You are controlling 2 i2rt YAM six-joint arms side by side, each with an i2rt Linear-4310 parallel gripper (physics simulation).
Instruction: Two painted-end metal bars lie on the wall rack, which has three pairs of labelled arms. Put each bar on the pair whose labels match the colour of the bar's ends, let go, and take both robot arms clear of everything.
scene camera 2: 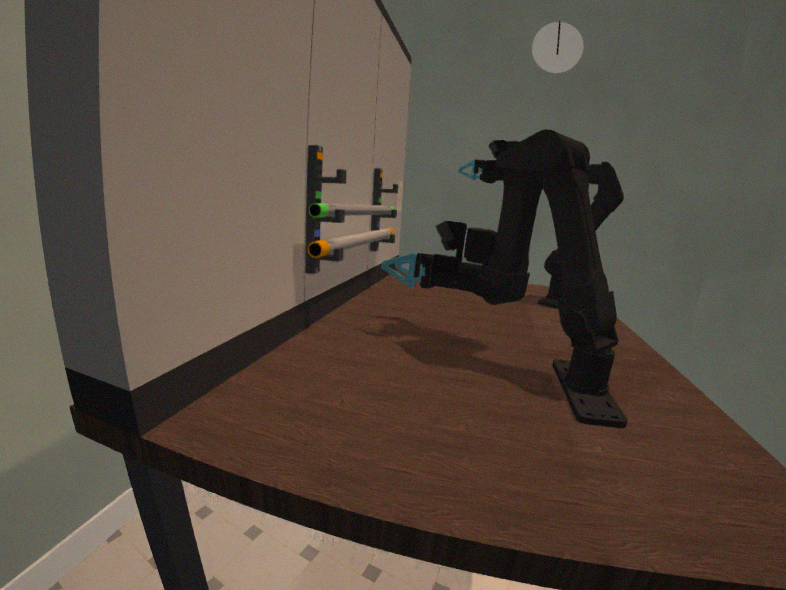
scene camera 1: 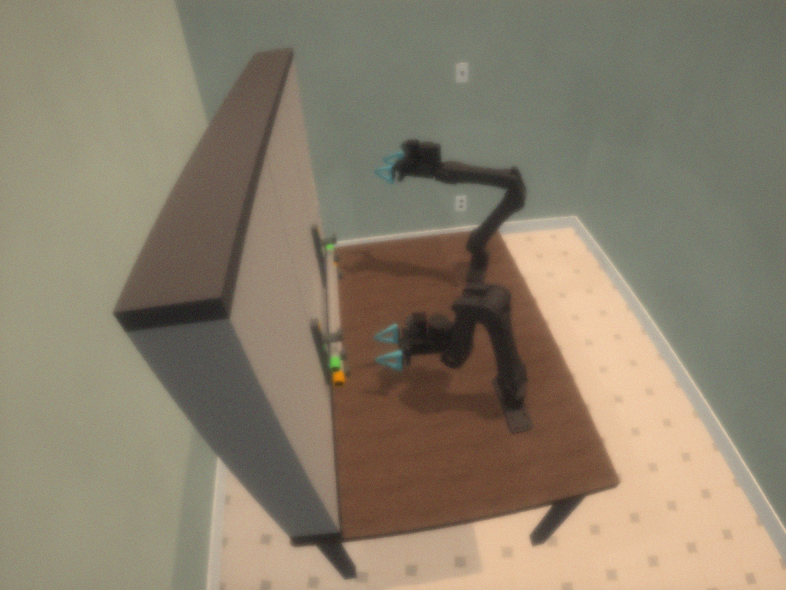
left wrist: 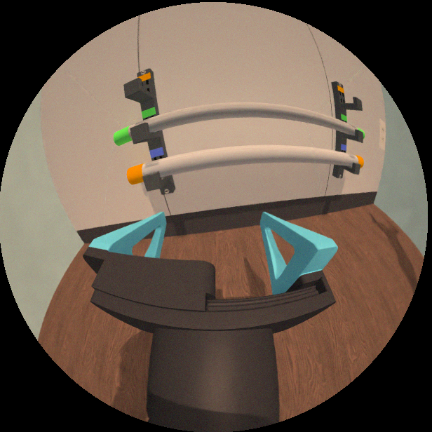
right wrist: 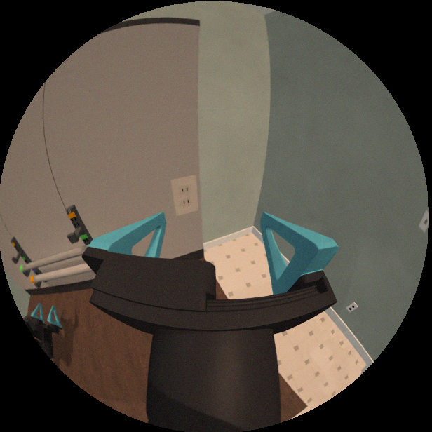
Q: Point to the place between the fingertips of my left gripper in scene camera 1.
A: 374, 348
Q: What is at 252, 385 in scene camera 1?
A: A tall pale panel.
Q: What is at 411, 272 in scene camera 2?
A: My left gripper.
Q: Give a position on an orange-ended bar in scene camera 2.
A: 320, 248
